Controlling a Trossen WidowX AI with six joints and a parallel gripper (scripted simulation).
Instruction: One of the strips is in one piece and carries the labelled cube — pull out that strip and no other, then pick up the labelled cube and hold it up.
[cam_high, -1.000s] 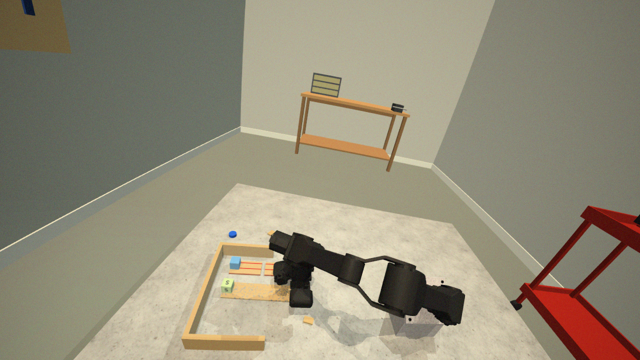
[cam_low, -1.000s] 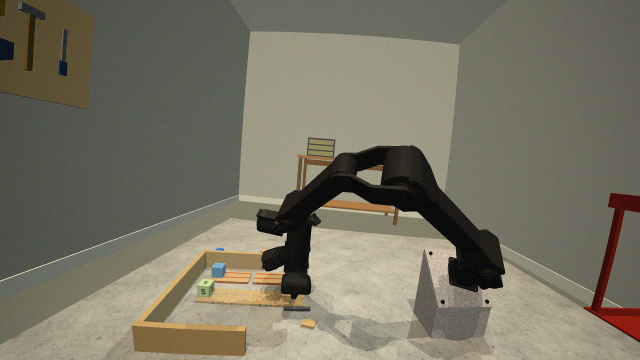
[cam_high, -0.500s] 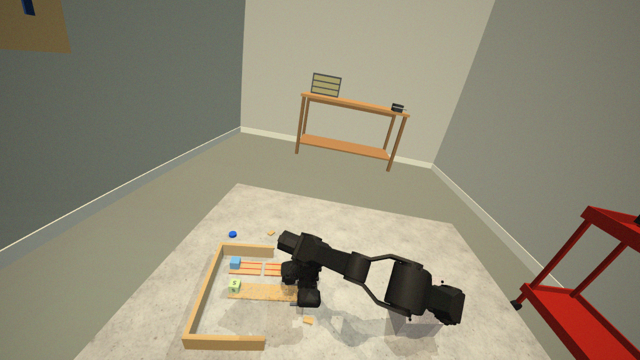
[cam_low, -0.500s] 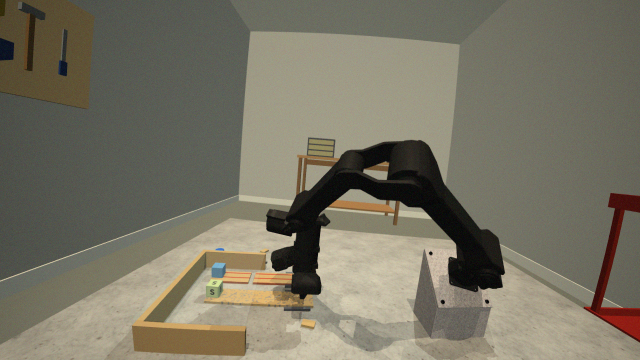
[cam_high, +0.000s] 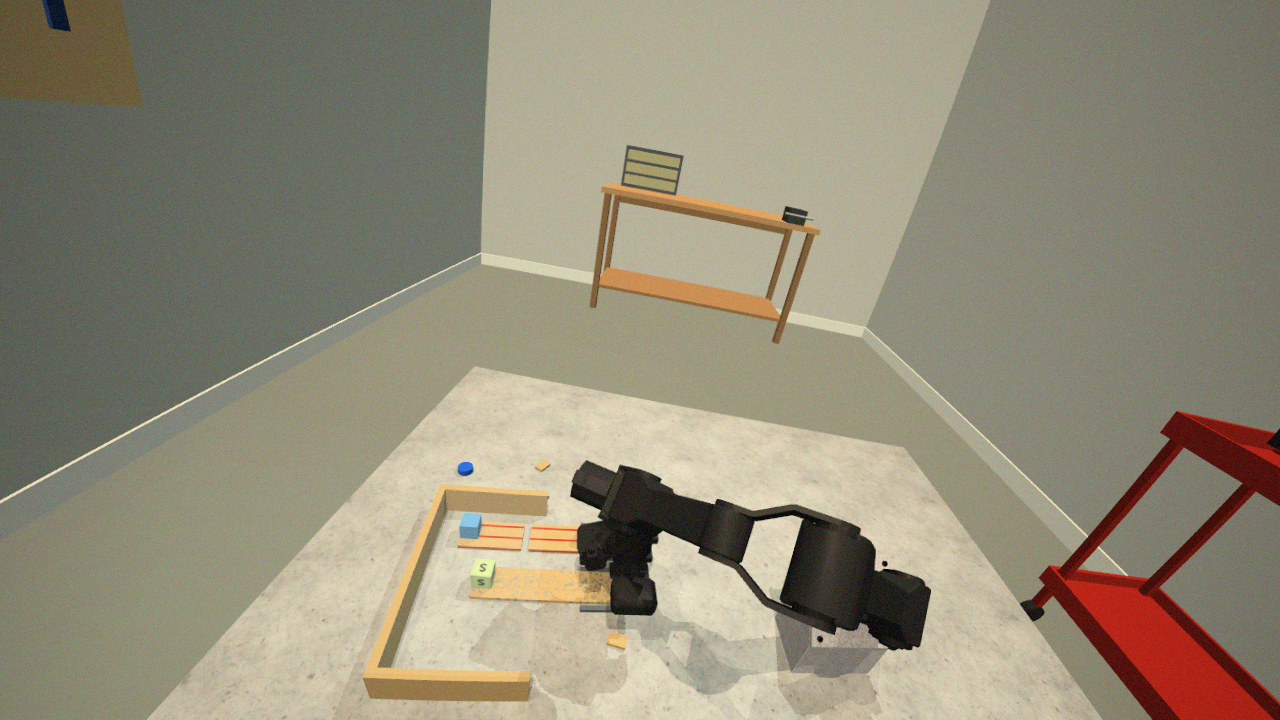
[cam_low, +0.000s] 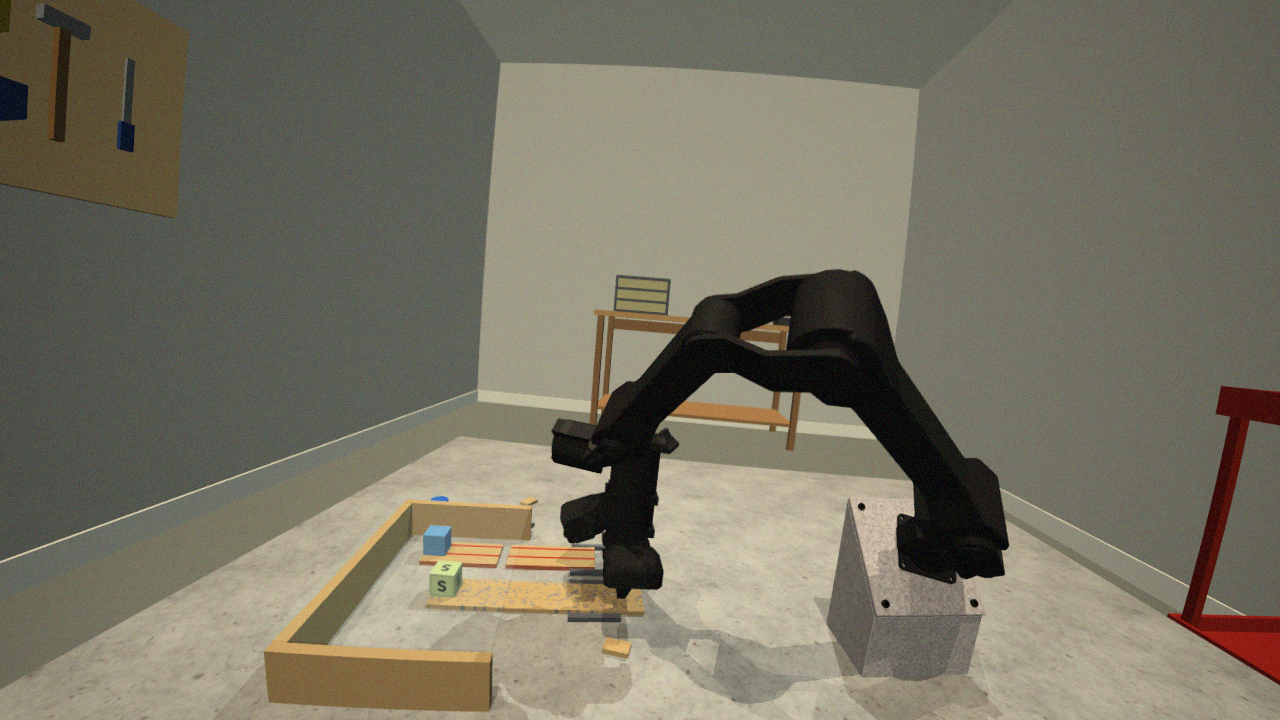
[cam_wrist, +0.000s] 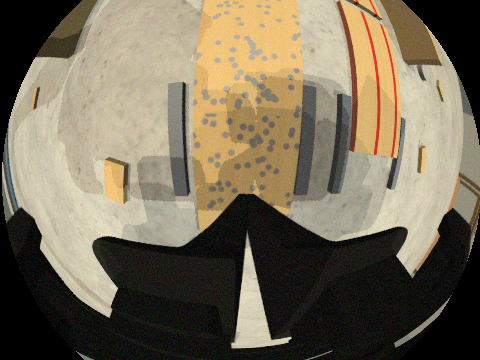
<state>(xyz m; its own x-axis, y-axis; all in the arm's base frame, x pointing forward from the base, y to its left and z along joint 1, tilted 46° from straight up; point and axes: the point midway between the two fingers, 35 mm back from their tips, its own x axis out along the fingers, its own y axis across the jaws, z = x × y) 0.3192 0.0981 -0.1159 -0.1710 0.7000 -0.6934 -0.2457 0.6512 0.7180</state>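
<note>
Now: gripper tip 90 mm to the right of the tan block and 10 mm past it. The rest, counted from my gripper tip: blue disc 360 mm ahead, 160 mm to the right.
</note>
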